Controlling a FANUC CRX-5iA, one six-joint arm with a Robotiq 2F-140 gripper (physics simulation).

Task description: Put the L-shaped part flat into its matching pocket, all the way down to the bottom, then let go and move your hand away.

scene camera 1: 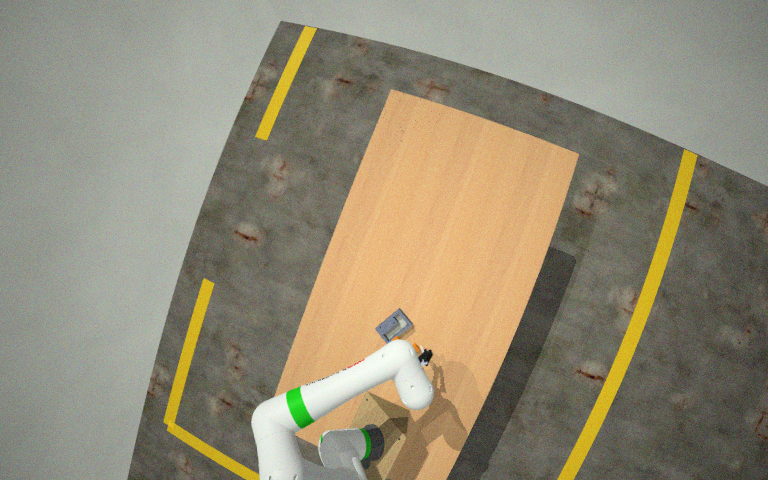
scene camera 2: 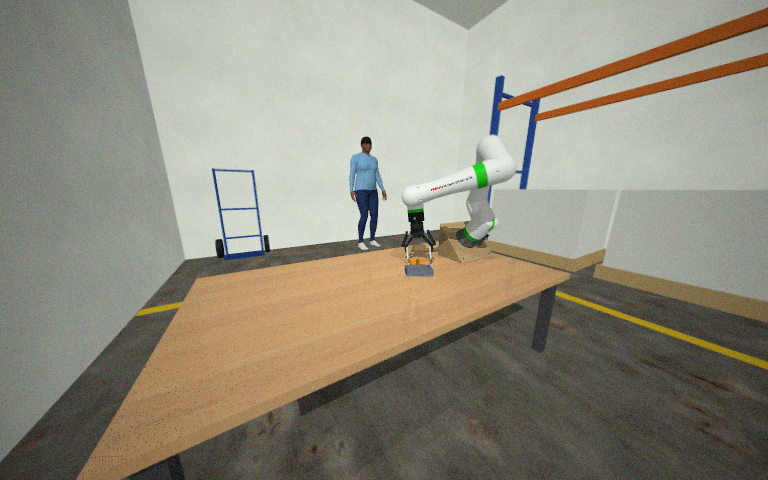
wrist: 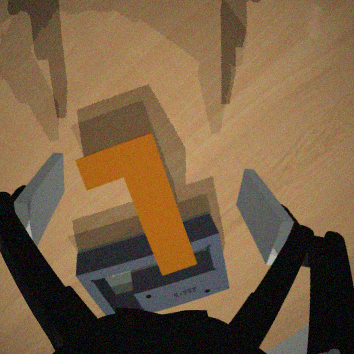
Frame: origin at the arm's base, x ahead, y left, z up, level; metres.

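Where they show: gripper, fingertip midpoint: (scene camera 2: 419, 258) (wrist: 152, 179); arm's base at its link origin: (scene camera 1: 372, 442) (scene camera 2: 465, 238).
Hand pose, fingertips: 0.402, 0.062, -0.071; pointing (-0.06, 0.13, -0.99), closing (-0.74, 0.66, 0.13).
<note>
Each offset is from my fingertips to the centre of the thing, as dx, dy, dz. "spot": to the spot under its first point. Level surfaces: height alone.
The orange L-shaped part {+0.029, +0.023, -0.015} (scene camera 1: 416, 346) (scene camera 2: 417, 261) (wrist: 156, 210) lies across the near edge of the grey-blue pocket block {+0.071, +0.108, -0.029} (scene camera 1: 387, 328) (scene camera 2: 419, 272) (wrist: 172, 298). In the wrist view its long leg's end lies over the block's pocket {spot: +0.120, +0.109, -0.043} (wrist: 120, 284), and its corner and short leg stick out past the block over the table, casting a shadow. The part is above the pocket, not down in it. My gripper (scene camera 2: 419, 257) (wrist: 152, 179) is open and empty, its fingers wide apart on either side of the part. The gripper's body hides the block's lower edge in the wrist view.
The block stands on the wooden table {dz -0.048} (scene camera 1: 453, 215) (scene camera 2: 317, 316). The arm's wooden base (scene camera 1: 368, 413) (scene camera 2: 465, 250) stands on the table near the part. A person (scene camera 2: 367, 172) and a blue hand truck (scene camera 2: 240, 208) stand beyond the table.
</note>
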